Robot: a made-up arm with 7 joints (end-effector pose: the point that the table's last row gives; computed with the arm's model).
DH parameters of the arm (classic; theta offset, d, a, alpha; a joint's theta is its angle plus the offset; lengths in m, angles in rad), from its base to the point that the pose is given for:
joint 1: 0 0.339 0 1.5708
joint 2: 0 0.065 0 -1.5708
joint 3: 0 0.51 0.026 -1.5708
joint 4: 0 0.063 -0.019 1.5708
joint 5: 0 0.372 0 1.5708
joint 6: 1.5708 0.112 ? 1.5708
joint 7: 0 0.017 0 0
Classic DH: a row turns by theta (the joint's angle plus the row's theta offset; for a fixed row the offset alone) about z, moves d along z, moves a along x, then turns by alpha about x.
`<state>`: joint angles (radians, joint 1 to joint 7).
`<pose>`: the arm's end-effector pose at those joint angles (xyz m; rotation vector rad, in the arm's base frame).
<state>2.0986 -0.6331 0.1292 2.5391 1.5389 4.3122 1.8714</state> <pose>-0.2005 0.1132 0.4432 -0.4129 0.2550 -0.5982</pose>
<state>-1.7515 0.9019 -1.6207 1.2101 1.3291 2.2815 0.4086</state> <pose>-0.3004 0.5509 0.6197 -1.9154 0.5344 1.0784</pose>
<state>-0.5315 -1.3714 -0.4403 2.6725 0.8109 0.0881 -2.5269</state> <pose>-0.0189 -0.1692 0.1805 -1.4415 0.0485 -0.0946</pose>
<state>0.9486 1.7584 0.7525 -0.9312 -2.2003 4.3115 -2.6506</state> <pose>-0.0810 -0.5521 -0.0253 0.6469 -1.3145 -2.4519</pose>
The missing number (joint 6, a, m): 0.124
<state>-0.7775 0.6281 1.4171 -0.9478 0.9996 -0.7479 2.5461</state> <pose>-0.6596 0.2071 0.9759 -1.9588 0.0345 -0.4987</pose>
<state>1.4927 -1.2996 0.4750 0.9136 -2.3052 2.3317 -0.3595</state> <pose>-0.1781 0.7408 0.4187 1.4302 -1.8213 -1.1388</pose>
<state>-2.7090 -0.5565 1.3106 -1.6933 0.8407 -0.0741 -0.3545</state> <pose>-0.3734 0.4023 0.8582 0.2648 0.2259 1.3444</pose>
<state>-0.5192 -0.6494 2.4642 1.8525 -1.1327 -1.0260 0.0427</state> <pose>0.1800 0.2273 0.8856 1.6468 1.4330 0.1190</pose>
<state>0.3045 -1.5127 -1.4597 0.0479 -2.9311 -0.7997 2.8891</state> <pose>0.9110 0.3331 0.2549 1.2808 -1.2242 -2.0494</pose>
